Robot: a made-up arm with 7 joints. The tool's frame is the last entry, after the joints. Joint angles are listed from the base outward. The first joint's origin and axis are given. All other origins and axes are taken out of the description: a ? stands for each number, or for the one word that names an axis. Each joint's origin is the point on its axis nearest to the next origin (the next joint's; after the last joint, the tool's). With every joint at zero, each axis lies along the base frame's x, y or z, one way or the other. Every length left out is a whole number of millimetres.
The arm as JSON. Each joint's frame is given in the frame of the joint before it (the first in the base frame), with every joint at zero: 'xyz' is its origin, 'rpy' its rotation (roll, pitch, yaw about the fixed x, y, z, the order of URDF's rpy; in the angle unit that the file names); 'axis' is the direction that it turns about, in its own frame. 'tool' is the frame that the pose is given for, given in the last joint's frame.
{
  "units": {
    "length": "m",
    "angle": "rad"
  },
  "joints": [
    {
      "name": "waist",
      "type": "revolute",
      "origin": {
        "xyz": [
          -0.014,
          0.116,
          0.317
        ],
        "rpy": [
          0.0,
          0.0,
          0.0
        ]
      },
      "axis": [
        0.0,
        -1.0,
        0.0
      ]
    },
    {
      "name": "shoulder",
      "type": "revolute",
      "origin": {
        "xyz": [
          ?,
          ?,
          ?
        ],
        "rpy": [
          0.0,
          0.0,
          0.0
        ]
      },
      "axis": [
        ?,
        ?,
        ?
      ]
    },
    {
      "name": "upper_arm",
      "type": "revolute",
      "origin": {
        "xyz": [
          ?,
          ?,
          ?
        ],
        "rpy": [
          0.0,
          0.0,
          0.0
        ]
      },
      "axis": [
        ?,
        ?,
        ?
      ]
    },
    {
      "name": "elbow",
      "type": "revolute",
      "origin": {
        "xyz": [
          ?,
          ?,
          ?
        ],
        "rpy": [
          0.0,
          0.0,
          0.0
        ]
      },
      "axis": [
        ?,
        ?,
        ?
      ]
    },
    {
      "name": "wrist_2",
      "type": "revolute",
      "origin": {
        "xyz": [
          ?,
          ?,
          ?
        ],
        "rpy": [
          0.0,
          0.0,
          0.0
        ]
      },
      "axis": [
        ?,
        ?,
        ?
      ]
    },
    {
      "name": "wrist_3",
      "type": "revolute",
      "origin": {
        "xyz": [
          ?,
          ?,
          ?
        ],
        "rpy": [
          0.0,
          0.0,
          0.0
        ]
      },
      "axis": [
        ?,
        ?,
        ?
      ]
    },
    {
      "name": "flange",
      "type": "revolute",
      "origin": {
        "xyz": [
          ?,
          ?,
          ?
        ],
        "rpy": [
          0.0,
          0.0,
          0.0
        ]
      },
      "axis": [
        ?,
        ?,
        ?
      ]
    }
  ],
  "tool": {
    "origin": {
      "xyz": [
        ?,
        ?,
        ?
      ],
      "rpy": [
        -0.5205,
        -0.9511,
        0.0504
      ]
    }
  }
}
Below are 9 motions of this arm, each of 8 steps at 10 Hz.
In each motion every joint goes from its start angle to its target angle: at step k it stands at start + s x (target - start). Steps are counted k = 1, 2, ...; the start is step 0. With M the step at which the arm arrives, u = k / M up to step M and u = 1 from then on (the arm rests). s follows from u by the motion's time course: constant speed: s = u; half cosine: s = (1 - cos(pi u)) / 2; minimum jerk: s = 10 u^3 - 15 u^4 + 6 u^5.
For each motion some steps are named. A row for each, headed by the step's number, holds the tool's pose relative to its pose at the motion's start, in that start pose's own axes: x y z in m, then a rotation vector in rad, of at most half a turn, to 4 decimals.
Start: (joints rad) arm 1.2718 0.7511 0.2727 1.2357 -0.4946 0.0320 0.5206
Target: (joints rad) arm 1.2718 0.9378 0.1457 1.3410 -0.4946 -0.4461 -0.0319
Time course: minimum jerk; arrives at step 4
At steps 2, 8:
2: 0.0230 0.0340 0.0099 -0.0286 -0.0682 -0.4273
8: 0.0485 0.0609 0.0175 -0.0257 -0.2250 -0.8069

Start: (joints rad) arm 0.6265 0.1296 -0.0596 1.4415 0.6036 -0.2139 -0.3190
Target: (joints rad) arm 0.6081 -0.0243 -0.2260 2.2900 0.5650 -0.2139 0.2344
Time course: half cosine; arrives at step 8
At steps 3, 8:
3: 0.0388 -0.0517 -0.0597 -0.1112 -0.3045 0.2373
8: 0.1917 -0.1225 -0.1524 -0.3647 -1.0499 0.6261

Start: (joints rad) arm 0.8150 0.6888 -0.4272 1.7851 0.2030 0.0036 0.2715
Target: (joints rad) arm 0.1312 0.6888 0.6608 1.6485 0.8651 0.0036 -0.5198
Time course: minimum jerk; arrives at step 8
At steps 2, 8:
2: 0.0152 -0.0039 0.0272 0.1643 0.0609 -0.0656
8: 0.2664 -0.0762 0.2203 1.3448 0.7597 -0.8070

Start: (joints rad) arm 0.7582 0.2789 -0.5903 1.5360 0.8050 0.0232 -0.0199
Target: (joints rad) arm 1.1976 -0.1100 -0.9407 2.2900 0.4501 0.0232 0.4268
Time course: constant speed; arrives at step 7
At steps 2, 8:
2: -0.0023 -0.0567 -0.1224 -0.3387 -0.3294 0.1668
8: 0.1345 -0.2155 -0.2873 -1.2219 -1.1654 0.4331

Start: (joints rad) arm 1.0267 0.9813 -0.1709 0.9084 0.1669 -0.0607 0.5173
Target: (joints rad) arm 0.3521 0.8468 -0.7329 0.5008 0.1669 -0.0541 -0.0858
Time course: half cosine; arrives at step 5
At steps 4, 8:
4: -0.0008 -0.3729 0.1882 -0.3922 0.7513 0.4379
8: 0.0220 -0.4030 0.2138 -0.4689 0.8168 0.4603

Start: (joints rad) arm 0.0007 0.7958 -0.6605 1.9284 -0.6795 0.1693 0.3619
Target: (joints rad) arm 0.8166 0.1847 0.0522 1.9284 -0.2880 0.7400 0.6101
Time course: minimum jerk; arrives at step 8
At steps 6, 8:
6: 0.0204 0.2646 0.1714 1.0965 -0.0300 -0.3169
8: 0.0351 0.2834 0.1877 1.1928 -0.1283 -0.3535

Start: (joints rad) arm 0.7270 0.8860 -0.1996 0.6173 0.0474 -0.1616 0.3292
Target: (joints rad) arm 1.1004 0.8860 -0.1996 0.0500 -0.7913 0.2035 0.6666
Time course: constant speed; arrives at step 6
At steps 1, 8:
1: -0.0056 0.0126 0.0055 -0.0659 0.1338 0.0665
8: -0.0209 0.0510 0.0285 -0.2785 0.7521 0.5490

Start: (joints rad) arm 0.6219 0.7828 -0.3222 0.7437 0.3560 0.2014 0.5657
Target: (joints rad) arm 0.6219 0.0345 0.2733 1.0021 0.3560 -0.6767 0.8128
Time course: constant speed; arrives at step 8
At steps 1, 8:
1: -0.0142 -0.0194 -0.0417 -0.0492 -0.2022 -0.0283
8: -0.0193 -0.1692 -0.2571 -0.0104 -1.3433 -0.5192

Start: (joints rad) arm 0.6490 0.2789 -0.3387 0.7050 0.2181 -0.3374 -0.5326
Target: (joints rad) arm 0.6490 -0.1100 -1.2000 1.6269 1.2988 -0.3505 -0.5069
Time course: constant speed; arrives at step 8
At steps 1, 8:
1: 0.0275 -0.0461 -0.0345 0.0698 -0.1034 0.1500
8: 0.4147 -0.2650 -0.1269 0.2986 -0.3588 1.6793

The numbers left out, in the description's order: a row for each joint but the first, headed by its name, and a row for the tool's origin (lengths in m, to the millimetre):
shoulder: xyz -0.026 0.0 -0.022, axis 1.0 0.0 0.0
upper_arm: xyz 0.0 -0.015 -0.37, axis 0.0 0.0 1.0
elbow: xyz -0.011 -0.014 0.0, axis 0.0 -1.0 0.0
wrist_2: xyz 0.01 0.0 -0.288, axis 0.0 0.0 1.0
wrist_3: xyz -0.003 0.027 0.0, axis 0.0 1.0 0.0
flange: xyz -0.004 0.0 0.008, axis -1.0 0.0 0.0
tool: xyz 0.0 0.013 -0.022

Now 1 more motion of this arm.
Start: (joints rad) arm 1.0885 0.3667 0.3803 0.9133 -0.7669 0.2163 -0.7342
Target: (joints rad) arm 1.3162 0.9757 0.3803 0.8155 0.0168 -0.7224 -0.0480
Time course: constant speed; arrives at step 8
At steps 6, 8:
6: -0.1854 0.1832 -0.0113 0.4571 -0.6561 0.1061
8: -0.2278 0.2602 0.0042 0.5634 -0.8945 -0.0293

